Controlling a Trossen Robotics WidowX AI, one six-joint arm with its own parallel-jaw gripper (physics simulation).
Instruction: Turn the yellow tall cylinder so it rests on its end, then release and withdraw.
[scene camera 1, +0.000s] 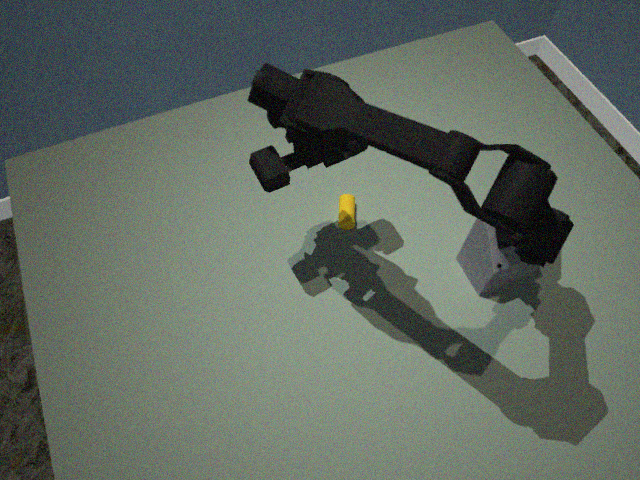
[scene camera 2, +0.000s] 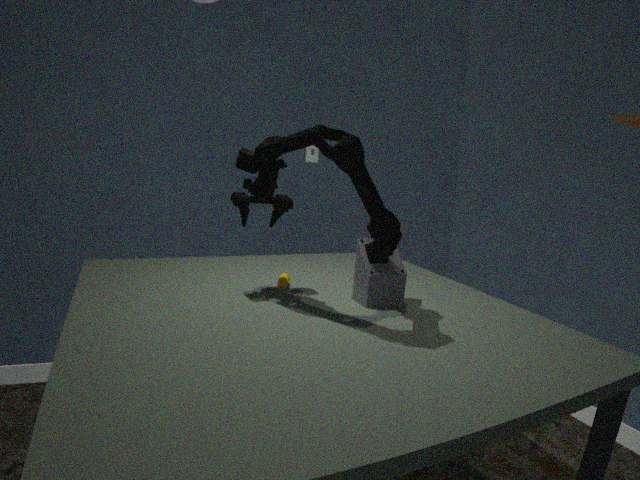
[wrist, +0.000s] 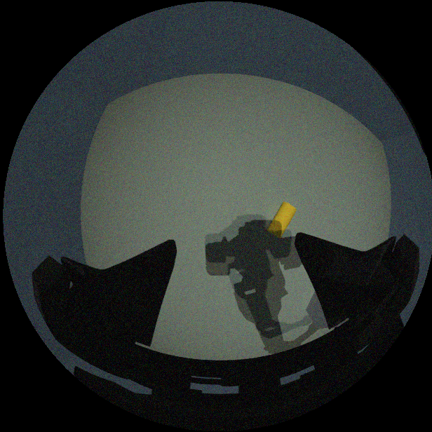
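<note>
The yellow cylinder (scene camera 1: 346, 210) (scene camera 2: 283, 281) (wrist: 284, 217) lies on its side on the table; in scene camera 2 it shows nearly end-on. Its near part is in the arm's shadow in scene camera 1. My gripper (scene camera 2: 257, 225) (wrist: 237, 243) is open and empty, its fingers pointing down, well above the table. In the wrist view the cylinder shows beyond the fingertips, nearer the right finger and slanting up to the right. The fingertips cannot be made out in scene camera 1.
The table (scene camera 1: 155, 361) (scene camera 2: 206, 387) (wrist: 200, 150) carries the grey arm base (scene camera 1: 478, 258) (scene camera 2: 379, 284), to the right of the cylinder in both scene views. The black arm (scene camera 1: 408, 135) (scene camera 2: 369, 191) arches above the table. Its shadow falls across the tabletop and reaches the cylinder.
</note>
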